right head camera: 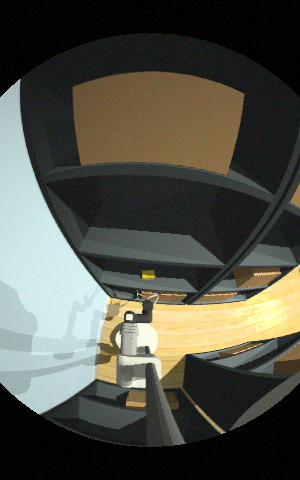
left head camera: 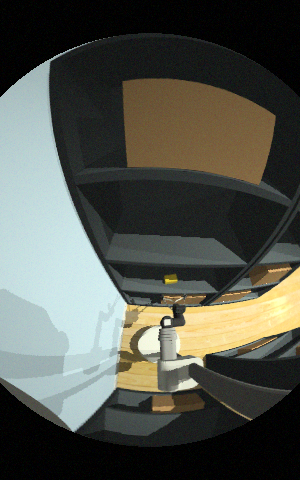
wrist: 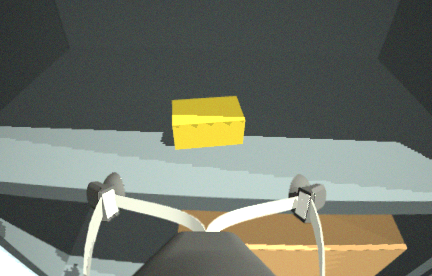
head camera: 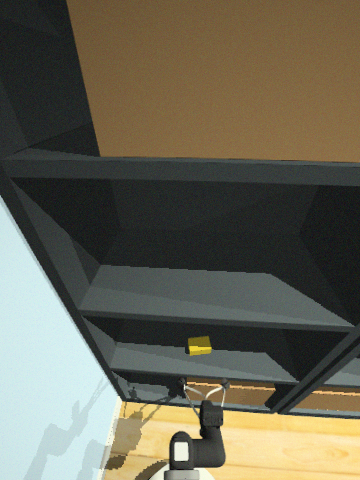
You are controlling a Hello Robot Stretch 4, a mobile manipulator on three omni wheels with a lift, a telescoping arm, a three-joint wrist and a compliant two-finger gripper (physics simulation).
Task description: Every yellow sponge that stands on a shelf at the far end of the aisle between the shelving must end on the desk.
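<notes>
A yellow sponge stands on a lower shelf board of the dark shelving. My gripper is open and empty, its fingers wide apart. It is in front of that shelf's front edge, and the sponge lies beyond the fingertips, about midway between them in the wrist view. The head camera view shows the fingertips near the height of the shelf's edge or just below it. The desk does not show in these views.
A large brown box fills a high shelf. Another brown box sits on the level below the sponge. A pale blue wall rises at the left. More low shelving stands behind the arm.
</notes>
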